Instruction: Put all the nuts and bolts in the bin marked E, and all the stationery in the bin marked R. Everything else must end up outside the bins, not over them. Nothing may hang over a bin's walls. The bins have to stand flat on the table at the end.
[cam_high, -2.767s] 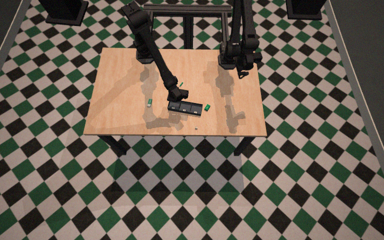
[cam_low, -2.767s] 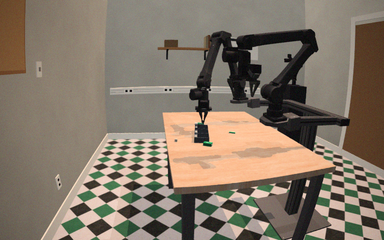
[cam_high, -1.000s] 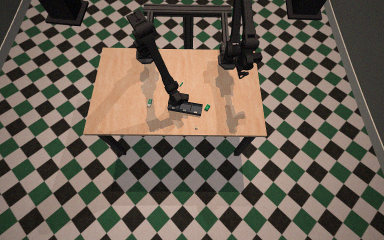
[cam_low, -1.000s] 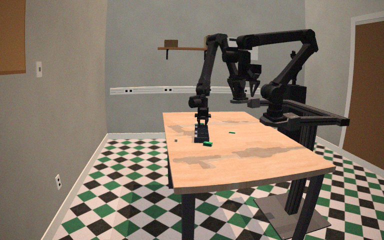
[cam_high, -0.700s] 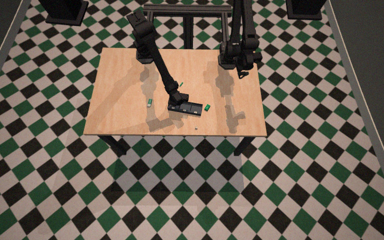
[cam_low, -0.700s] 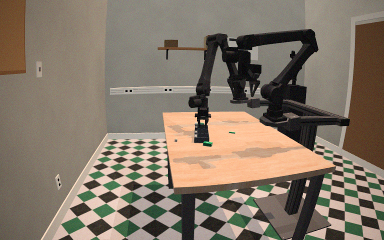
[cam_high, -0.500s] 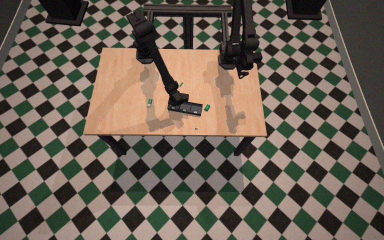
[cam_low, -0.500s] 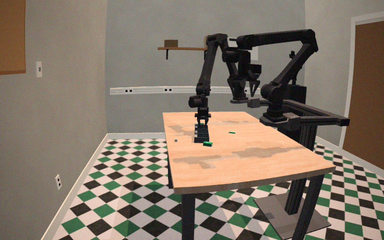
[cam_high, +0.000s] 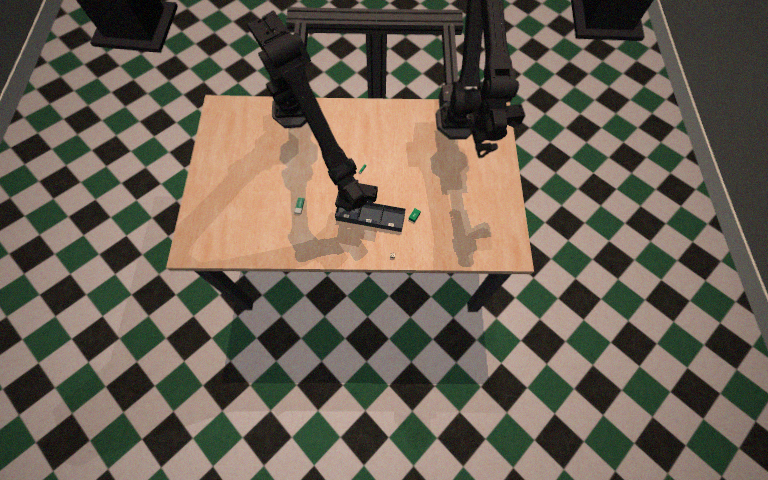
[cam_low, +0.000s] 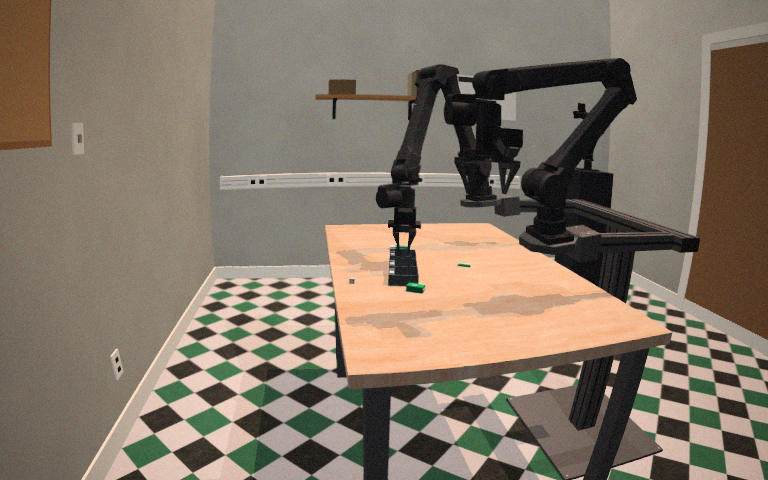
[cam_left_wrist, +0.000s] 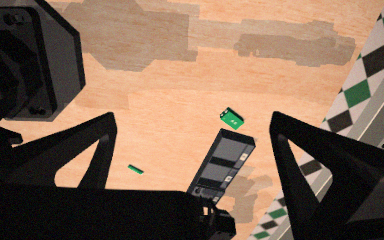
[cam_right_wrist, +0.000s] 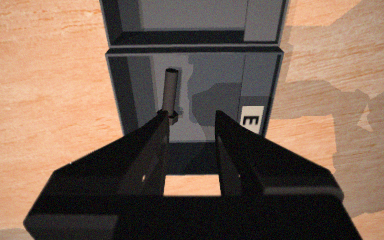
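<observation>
My right hand is 3 cm above the bolt and 2 cm past it. The rest, counted from my right hand: green cylinder 20 cm behind, 4 cm below, 3 cm to the left; then dark bin tray 8 cm to the left, 3 cm below, 1 cm ahead; then eraser 19 cm to the right, 4 cm below.
</observation>
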